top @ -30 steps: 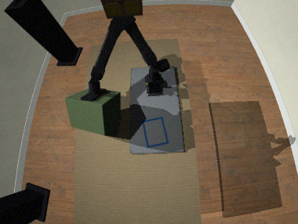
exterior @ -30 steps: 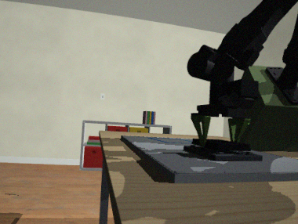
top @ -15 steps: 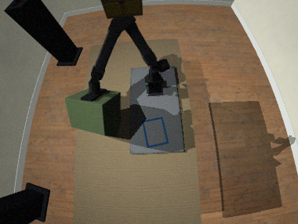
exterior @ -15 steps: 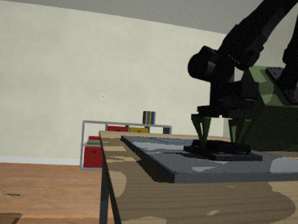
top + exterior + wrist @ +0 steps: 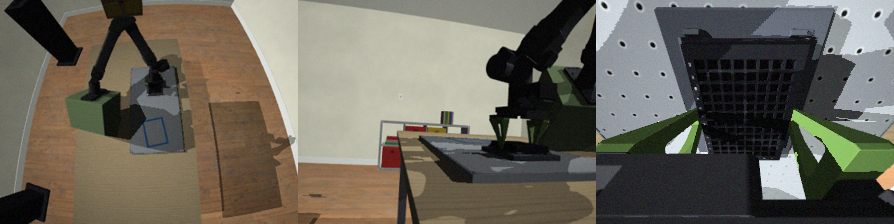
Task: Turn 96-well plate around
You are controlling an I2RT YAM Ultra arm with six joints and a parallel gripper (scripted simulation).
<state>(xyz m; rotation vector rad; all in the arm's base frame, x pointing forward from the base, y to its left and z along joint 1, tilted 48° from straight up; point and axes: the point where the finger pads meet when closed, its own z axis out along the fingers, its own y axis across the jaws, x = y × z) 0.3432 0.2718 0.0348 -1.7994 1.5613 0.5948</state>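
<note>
Now: hand right at the black 96-well plate. Also, from my hand: plate nest N1: 20 mm below.
</note>
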